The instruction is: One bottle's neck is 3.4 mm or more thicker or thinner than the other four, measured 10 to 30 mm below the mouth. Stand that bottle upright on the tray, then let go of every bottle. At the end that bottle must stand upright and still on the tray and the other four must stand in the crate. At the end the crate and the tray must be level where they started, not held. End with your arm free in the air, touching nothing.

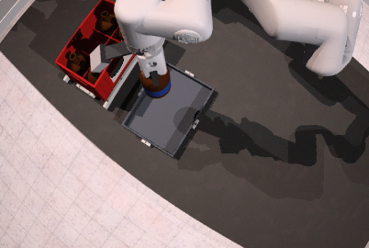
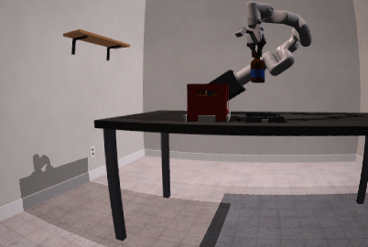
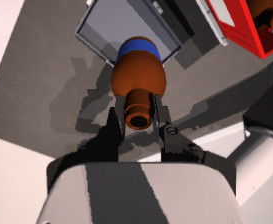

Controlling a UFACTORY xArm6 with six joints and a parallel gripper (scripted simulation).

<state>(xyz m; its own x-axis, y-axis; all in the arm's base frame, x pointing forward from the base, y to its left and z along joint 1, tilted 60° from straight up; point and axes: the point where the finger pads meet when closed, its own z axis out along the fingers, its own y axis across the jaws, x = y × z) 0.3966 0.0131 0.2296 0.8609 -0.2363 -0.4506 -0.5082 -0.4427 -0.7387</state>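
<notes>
Right now my hand is 33 cm above the dark flat tray and 3 cm to the right of it. Also, from my hand: red crate: 26 cm to the right, 25 cm below, 2 cm ahead.
</notes>
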